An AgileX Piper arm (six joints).
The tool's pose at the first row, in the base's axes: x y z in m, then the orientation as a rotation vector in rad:
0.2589 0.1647 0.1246 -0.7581 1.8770 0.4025
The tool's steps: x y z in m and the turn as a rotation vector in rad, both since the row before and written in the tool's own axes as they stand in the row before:
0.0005 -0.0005 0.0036 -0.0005 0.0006 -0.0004
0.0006 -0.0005 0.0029 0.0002 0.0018 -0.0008
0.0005 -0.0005 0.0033 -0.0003 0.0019 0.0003
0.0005 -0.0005 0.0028 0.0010 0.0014 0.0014
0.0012 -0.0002 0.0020 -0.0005 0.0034 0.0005
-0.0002 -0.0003 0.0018 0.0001 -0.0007 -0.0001
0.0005 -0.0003 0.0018 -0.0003 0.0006 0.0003
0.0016 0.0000 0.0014 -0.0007 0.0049 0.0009
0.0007 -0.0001 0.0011 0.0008 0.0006 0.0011
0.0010 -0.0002 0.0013 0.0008 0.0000 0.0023
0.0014 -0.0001 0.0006 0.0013 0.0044 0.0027
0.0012 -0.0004 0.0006 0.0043 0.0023 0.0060
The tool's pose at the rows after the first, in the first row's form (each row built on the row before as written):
0.2616 0.1663 0.1227 -0.7590 1.8773 0.4025
0.2638 0.1674 0.1210 -0.7602 1.8786 0.4012
0.2663 0.1688 0.1192 -0.7608 1.8805 0.4011
0.2684 0.1699 0.1176 -0.7593 1.8825 0.4006
0.2696 0.1705 0.1157 -0.7603 1.8859 0.4003
0.2711 0.1714 0.1151 -0.7601 1.8852 0.4004
0.2724 0.1721 0.1139 -0.7602 1.8859 0.4007
0.2729 0.1724 0.1119 -0.7615 1.8908 0.4004
0.2735 0.1727 0.1108 -0.7602 1.8919 0.4001
0.2742 0.1730 0.1094 -0.7576 1.8930 0.4008
0.2743 0.1728 0.1079 -0.7557 1.8984 0.3999
0.2746 0.1725 0.1066 -0.7481 1.9035 0.3987

